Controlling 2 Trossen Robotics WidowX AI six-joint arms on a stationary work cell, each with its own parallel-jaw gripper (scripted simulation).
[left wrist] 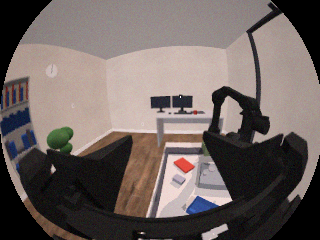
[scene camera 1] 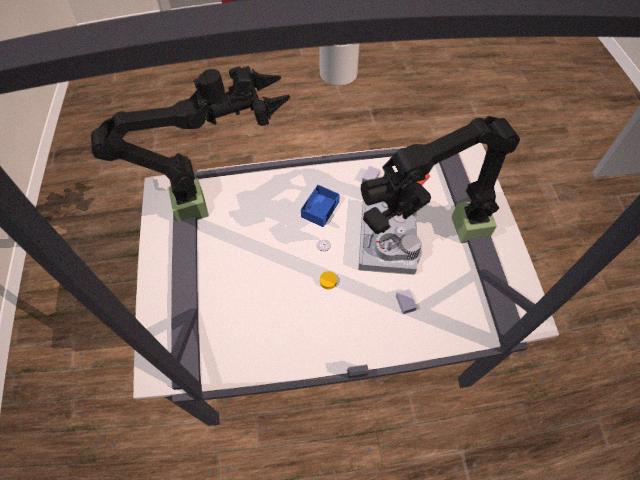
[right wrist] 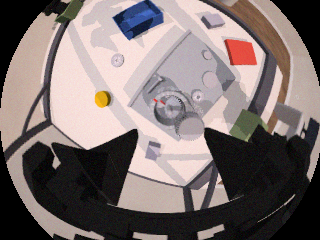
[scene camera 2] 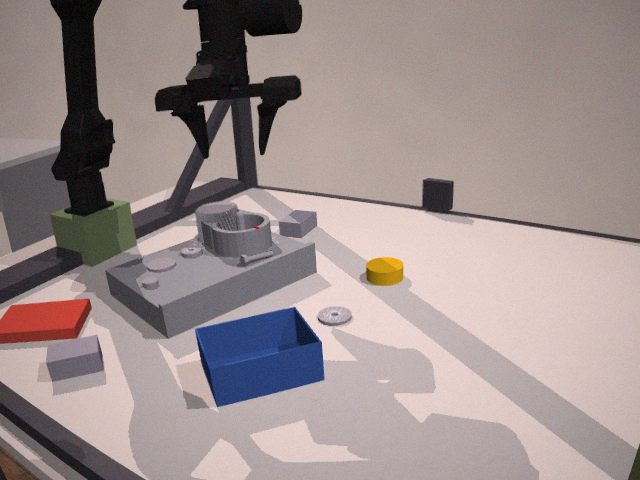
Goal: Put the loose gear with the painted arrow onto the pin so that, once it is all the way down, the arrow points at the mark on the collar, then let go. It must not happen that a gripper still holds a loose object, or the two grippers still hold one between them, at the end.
Labels:
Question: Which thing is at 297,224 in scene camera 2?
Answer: A grey block.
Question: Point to a yellow disc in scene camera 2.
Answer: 385,271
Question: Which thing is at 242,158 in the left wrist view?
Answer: My left gripper.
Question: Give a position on a grey fixture block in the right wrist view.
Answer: At 182,67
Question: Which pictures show my left gripper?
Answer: The left wrist view and scene camera 1 only.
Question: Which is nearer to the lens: the grey fixture block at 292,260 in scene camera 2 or the blue bin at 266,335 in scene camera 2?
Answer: The blue bin.

